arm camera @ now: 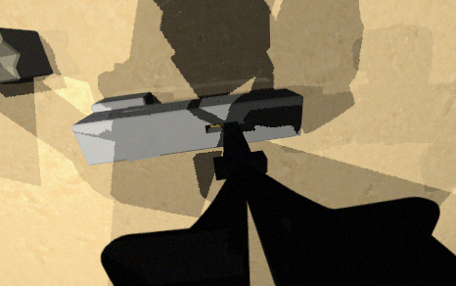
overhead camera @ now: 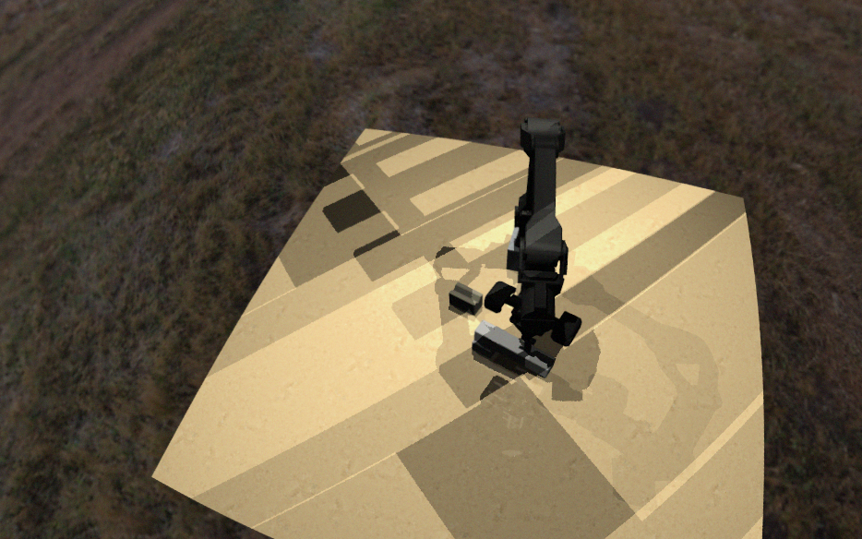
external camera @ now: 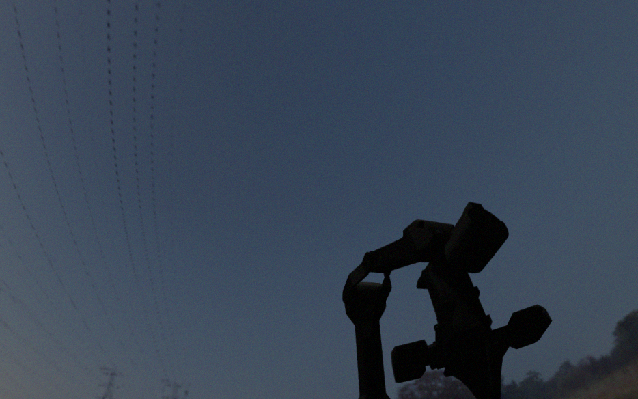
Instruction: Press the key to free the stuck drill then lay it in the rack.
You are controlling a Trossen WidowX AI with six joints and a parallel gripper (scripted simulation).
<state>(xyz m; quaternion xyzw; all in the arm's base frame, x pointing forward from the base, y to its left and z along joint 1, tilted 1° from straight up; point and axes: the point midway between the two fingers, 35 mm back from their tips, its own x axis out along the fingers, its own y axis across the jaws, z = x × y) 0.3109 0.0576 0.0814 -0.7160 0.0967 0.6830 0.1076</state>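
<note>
My gripper tip is 30 mm above the dark key. Round my gripper tip: grey housing 80 mm below, 30 mm to the right, 20 mm behind; drill 70 mm below, 50 mm to the right, 20 mm behind; grey rack 170 mm to the right, 140 mm behind, 100 mm below.
</note>
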